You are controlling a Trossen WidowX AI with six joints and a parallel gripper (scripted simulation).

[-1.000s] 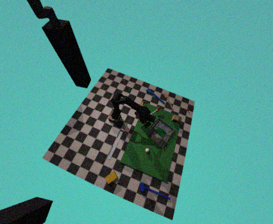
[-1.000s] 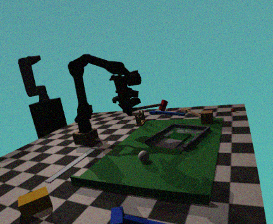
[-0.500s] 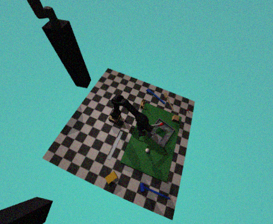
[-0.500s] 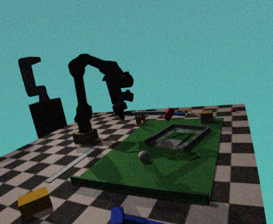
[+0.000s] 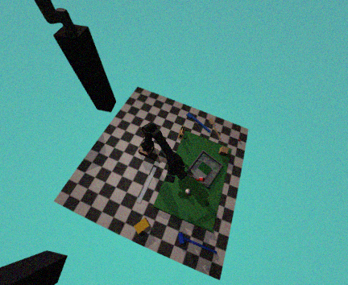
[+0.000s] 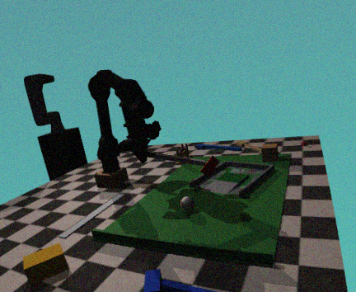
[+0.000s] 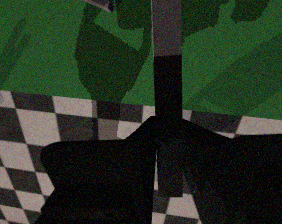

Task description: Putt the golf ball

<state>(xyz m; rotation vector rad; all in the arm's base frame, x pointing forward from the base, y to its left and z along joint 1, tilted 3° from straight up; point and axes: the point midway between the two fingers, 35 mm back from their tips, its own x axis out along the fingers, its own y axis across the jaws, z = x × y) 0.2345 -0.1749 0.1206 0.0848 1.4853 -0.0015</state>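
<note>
My gripper tip is now 120 mm short of the red putter. From my gripper tip the other things lie so: green mat (220 mm ahead, 130 mm below, 50 mm to the left); then yellow block (400 mm to the right, 130 mm behind, 110 mm below); then white golf ball (160 mm ahead, 110 mm to the right, 110 mm below).
</note>
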